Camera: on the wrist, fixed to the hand. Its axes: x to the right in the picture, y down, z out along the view.
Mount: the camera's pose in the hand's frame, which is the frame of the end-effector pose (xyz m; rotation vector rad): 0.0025 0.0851 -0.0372 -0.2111 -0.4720 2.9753
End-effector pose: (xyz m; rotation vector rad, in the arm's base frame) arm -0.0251 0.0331 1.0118 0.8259 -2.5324 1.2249
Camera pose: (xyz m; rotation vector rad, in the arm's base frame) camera -0.0775 0.1032 0.9806 1.8492 0.8957 -0.0590
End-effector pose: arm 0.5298 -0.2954 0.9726 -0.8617 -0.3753 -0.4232
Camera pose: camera 0.5799 -0.2760 0.8968 -0.8234 0.7642 2.5087
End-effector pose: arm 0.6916 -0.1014 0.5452 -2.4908 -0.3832 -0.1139
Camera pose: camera 0.7196 -0.1883 0.5281 0.7023 -2.6913 -1.3386
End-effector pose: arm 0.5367 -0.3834 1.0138 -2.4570 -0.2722 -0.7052
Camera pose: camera 0.5514 -0.4744 1.0019 -0.6062 2.4374 1.1118
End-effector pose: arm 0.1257 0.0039 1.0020 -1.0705 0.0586 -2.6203
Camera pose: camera 0.1211 -0.0807 0.9639 -0.3246 0.8492 0.3247
